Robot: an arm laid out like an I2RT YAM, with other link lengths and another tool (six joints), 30 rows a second.
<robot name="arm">
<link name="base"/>
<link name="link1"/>
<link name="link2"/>
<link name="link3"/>
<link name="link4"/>
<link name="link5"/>
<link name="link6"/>
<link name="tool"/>
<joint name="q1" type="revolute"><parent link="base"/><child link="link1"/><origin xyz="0 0 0.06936" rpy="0 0 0"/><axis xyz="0 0 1"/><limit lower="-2.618" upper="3.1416"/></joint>
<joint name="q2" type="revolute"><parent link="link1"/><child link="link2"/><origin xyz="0.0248 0.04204 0.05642" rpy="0 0 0"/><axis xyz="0 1 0"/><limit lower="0" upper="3.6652"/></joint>
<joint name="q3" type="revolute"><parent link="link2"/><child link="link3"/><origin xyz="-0.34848 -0.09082 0" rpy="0 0 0"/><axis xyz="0 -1 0"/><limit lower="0" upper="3.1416"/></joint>
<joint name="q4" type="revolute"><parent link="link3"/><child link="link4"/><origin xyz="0.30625 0.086 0.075" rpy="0 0 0"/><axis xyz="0 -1 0"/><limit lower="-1.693" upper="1.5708"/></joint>
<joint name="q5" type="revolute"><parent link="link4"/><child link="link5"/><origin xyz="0.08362 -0.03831 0.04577" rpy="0 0 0"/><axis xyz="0 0 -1"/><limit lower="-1.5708" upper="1.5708"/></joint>
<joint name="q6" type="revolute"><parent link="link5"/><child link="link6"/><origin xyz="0.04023 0 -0.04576" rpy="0 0 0"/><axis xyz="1 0 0"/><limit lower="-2.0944" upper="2.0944"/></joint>
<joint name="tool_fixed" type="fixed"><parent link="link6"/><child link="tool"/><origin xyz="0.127 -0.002 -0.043" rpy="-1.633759 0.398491 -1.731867"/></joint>
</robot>
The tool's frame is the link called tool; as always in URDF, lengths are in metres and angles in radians.
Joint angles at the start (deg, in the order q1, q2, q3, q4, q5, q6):
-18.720 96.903 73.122 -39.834 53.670 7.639
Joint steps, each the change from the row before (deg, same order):
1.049 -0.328 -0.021 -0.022 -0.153 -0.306
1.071 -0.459 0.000 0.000 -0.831 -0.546
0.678 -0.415 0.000 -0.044 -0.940 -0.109
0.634 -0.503 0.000 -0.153 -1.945 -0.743
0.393 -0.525 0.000 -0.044 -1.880 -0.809
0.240 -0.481 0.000 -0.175 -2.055 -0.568
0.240 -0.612 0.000 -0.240 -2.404 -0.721
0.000 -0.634 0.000 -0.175 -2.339 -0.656
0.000 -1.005 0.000 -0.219 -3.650 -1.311
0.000 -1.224 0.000 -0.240 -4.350 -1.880
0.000 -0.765 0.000 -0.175 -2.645 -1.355
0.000 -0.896 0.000 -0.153 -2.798 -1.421
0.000 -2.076 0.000 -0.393 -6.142 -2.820
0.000 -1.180 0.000 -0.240 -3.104 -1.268
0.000 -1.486 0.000 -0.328 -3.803 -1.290
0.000 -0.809 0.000 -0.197 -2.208 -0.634
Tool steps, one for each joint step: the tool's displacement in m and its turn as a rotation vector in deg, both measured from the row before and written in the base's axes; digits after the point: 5 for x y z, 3 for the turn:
0.00410 0.00691 0.00196 0.041 -0.054 1.280
0.00488 0.00803 0.00174 0.560 -0.196 1.739
0.00336 0.00594 0.00098 0.693 -0.499 1.169
0.00381 0.00720 -0.00014 1.510 -0.187 1.953
0.00294 0.00558 0.00037 1.393 -0.243 1.748
0.00230 0.00520 -0.00039 1.595 -0.308 1.561
0.00223 0.00604 0.00002 1.833 -0.336 1.848
0.00139 0.00450 0.00049 1.743 -0.466 1.566
0.00216 0.00716 0.00139 2.587 -0.619 2.697
0.00238 0.00884 0.00253 2.886 -0.635 3.543
0.00116 0.00552 0.00200 1.631 -0.291 2.365
0.00111 0.00604 0.00298 1.639 -0.475 2.542
0.00172 0.01417 0.00794 3.470 -1.415 5.523
0.00021 0.00769 0.00522 1.687 -0.956 2.748
-0.00022 0.00995 0.00692 2.091 -1.354 3.227
-0.00018 0.00597 0.00380 1.244 -0.798 1.813

